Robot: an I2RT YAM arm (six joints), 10 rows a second.
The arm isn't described. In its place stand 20 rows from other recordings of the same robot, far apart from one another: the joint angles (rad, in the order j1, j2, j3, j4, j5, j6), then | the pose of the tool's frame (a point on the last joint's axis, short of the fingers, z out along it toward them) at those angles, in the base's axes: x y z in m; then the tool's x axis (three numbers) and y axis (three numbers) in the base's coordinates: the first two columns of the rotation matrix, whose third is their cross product.
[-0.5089 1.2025 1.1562 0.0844 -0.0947 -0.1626] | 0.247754 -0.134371 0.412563 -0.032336 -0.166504 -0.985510 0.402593 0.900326 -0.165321
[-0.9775 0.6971 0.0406 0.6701 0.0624 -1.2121] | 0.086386 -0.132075 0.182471 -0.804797 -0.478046 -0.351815 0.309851 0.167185 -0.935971
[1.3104 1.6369 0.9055 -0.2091 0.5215 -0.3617] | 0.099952 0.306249 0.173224 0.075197 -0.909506 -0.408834 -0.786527 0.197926 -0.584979
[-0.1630 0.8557 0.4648 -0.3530 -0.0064 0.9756] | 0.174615 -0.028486 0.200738 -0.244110 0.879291 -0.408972 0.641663 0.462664 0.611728
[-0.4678 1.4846 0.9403 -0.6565 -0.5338 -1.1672] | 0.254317 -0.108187 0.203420 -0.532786 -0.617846 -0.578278 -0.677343 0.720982 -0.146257
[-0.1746 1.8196 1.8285 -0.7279 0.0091 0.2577] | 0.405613 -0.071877 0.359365 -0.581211 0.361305 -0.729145 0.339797 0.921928 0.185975
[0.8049 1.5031 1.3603 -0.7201 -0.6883 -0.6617] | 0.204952 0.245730 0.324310 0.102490 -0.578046 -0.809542 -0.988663 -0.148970 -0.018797
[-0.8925 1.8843 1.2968 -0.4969 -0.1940 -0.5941] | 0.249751 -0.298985 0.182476 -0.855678 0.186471 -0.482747 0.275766 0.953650 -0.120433
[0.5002 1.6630 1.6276 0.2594 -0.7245 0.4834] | 0.330394 0.207470 0.450030 -0.257895 0.255689 -0.931726 -0.910650 0.257874 0.322829
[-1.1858 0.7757 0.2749 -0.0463 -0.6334 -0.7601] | 0.080725 -0.143106 0.179937 -0.525489 -0.181916 -0.831124 0.269216 0.891125 -0.365265
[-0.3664 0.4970 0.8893 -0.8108 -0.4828 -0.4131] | 0.087903 -0.016028 0.345596 -0.315893 -0.259627 -0.912582 -0.224425 0.954985 -0.194005
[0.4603 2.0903 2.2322 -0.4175 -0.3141 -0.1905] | 0.433130 0.227033 0.407365 -0.108959 -0.255031 -0.960774 -0.722544 0.684106 -0.099649
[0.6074 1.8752 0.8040 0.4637 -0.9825 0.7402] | 0.267330 0.221876 0.125536 -0.937953 -0.196128 -0.285970 -0.331840 0.268338 0.904365
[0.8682 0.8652 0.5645 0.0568 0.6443 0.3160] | 0.145562 0.138821 0.274463 -0.220895 0.123623 -0.967431 -0.173463 0.971139 0.163704
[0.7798 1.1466 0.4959 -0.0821 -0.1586 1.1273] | 0.155148 0.161329 0.180418 -0.906647 0.357811 -0.223521 0.095897 0.690726 0.716730
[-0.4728 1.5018 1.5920 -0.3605 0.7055 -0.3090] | 0.290255 -0.174391 0.431702 -0.501075 -0.003743 -0.865396 0.787935 0.411572 -0.458004
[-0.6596 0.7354 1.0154 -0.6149 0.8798 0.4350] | 0.089412 -0.104051 0.384206 0.171403 0.206939 -0.963222 0.985195 -0.032617 0.168306
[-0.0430 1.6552 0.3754 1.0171 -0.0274 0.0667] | 0.275639 -0.010883 0.130618 -0.257770 0.077778 -0.963071 0.033794 0.996871 0.071463
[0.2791 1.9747 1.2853 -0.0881 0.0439 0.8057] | 0.412879 0.116698 0.169858 -0.643900 0.565100 -0.515806 0.316624 0.810530 0.492737
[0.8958 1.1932 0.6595 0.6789 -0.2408 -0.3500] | 0.163060 0.217305 0.301632 0.395477 -0.038810 -0.917656 -0.819730 0.435751 -0.371703
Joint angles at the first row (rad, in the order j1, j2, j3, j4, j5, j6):
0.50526 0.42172 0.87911 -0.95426 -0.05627 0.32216
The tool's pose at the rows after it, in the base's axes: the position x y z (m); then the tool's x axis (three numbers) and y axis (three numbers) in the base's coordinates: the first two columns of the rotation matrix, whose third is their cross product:
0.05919 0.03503 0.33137 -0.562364 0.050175 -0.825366 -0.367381 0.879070 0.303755
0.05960 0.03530 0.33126 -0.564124 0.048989 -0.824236 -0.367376 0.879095 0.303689
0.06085 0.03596 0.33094 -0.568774 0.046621 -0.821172 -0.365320 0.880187 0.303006
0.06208 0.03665 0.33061 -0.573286 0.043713 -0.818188 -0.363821 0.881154 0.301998
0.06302 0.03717 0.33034 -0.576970 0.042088 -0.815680 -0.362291 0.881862 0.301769
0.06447 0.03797 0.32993 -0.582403 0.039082 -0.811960 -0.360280 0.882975 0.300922
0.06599 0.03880 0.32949 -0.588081 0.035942 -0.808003 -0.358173 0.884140 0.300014
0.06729 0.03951 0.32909 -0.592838 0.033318 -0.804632 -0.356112 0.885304 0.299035
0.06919 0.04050 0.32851 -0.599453 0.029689 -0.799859 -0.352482 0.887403 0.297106
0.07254 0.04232 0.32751 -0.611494 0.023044 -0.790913 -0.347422 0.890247 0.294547
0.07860 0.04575 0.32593 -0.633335 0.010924 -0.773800 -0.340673 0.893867 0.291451
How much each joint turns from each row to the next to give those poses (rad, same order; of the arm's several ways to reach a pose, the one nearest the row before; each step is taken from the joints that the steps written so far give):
0.00001 0.00000 -0.00002 0.00002 0.00001 0.00000
0.00032 0.00227 0.00001 -0.00003 -0.00043 -0.00003
-0.00040 0.00650 0.00002 0.00000 -0.00003 -0.00001
0.00020 0.00650 0.00001 0.00000 0.00018 -0.00028
0.00000 0.00493 -0.00004 0.00001 0.00000 0.00038
-0.00005 0.00764 0.00001 0.00001 -0.00004 -0.00002
-0.00020 0.00803 0.00003 -0.00002 -0.00018 -0.00011
0.00012 0.00685 -0.00003 0.00001 0.00049 0.00006
0.00001 0.00995 0.00003 0.00000 0.00154 0.00001
-0.00003 0.01793 0.00038 0.00000 0.00073 -0.00002
0.00001 0.03357 0.00229 0.00001 -0.00190 0.00001

